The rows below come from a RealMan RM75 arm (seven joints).
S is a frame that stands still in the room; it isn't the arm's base.
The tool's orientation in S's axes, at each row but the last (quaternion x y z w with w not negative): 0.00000, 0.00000, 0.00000, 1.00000; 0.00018, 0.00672, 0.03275, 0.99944; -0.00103, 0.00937, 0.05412, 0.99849; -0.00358, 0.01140, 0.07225, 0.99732; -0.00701, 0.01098, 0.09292, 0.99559; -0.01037, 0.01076, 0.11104, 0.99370; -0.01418, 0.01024, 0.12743, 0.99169; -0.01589, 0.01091, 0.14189, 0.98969
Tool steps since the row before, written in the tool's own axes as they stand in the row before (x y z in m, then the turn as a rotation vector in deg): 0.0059, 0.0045, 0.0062, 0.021, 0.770, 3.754; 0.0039, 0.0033, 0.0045, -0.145, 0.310, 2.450; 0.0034, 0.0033, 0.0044, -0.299, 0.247, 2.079; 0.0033, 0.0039, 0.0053, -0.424, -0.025, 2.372; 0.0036, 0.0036, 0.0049, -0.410, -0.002, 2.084; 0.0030, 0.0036, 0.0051, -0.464, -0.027, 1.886; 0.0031, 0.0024, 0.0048, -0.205, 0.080, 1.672; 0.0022, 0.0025, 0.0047, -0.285, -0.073, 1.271
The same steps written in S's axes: 0.0059, 0.0045, 0.0062, 0.021, 0.770, 3.754; 0.0037, 0.0035, 0.0044, -0.132, 0.300, 2.452; 0.0031, 0.0037, 0.0043, -0.285, 0.220, 2.084; 0.0028, 0.0044, 0.0052, -0.363, -0.065, 2.381; 0.0030, 0.0043, 0.0048, -0.360, -0.044, 2.093; 0.0022, 0.0043, 0.0050, -0.410, -0.085, 1.897; 0.0025, 0.0033, 0.0047, -0.191, 0.077, 1.674; 0.0015, 0.0032, 0.0046, -0.231, -0.106, 1.280
